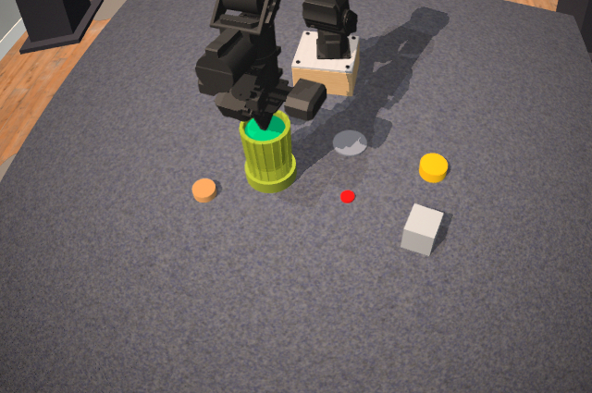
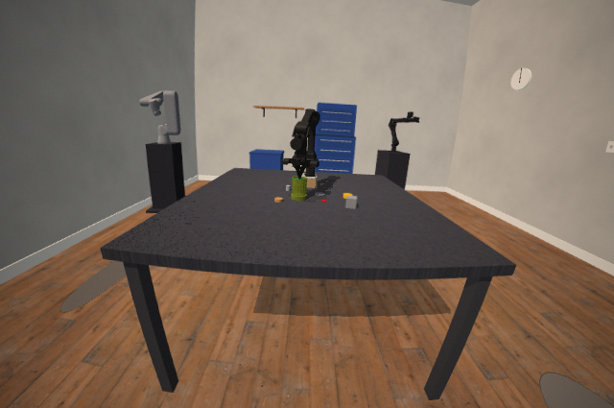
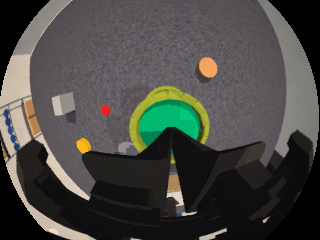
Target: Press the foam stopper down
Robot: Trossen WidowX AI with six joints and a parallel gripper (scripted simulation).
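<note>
Now: hand 50 mm above the green foam stopper. From my hand the other things lie so: red dot (60 mm ahead, 120 mm to the left, 140 mm below); grey disc (60 mm behind, 130 mm to the left, 140 mm below); orange disc (40 mm ahead, 110 mm to the right, 130 mm below).
</note>
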